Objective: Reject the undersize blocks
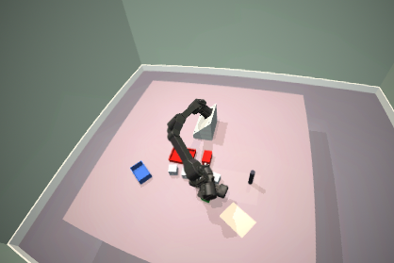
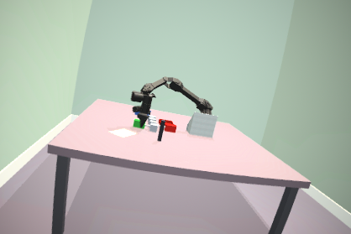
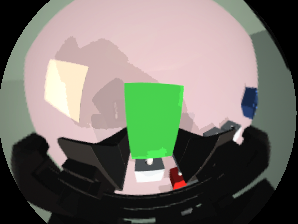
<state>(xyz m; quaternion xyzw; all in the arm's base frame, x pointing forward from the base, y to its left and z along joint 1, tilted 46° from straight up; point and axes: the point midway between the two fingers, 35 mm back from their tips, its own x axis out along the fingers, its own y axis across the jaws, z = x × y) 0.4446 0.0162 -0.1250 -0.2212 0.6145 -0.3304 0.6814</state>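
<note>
Right now my gripper tip is 170 mm past the small red piece, 60 mm to the left of it and 10 mm below it. The rest, counted from my gripper tip: blue tray 410 mm to the right, 20 mm behind; green GO gauge 20 mm above, 10 mm behind; cream sheet 170 mm to the left, 110 mm ahead, 10 mm below.
</note>
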